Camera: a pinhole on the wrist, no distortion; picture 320 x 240 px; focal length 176.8 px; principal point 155.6 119.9 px. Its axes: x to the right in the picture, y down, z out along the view. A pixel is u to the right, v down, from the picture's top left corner.
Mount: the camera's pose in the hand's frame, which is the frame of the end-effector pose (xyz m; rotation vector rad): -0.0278 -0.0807 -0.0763 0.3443 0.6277 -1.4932
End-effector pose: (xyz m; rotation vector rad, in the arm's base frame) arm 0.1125 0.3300 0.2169 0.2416 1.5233 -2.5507
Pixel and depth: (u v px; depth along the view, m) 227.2 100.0 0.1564
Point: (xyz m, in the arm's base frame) 0.0823 0.4231 0.4197
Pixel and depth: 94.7 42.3 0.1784
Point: 0.1451 0.2982 0.4055
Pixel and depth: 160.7 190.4 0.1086
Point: 0.0483 0.3939 0.3325
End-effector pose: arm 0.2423 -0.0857 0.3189 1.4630 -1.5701 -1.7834
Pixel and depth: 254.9 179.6 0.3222
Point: 0.2847 -0.0256 -0.1048
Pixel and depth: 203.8 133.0 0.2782
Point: 0.2504 0.0329 0.0223
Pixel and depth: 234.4 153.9 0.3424
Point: 0.2636 0.0220 -0.0861
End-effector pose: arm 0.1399 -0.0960 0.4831 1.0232 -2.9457 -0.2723
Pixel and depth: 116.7 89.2 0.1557
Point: 0.2444 -0.1801 0.3890
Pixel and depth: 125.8 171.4 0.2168
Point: 0.1804 -0.2566 0.3451
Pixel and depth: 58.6 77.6 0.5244
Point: 0.2401 -0.1036 -0.0627
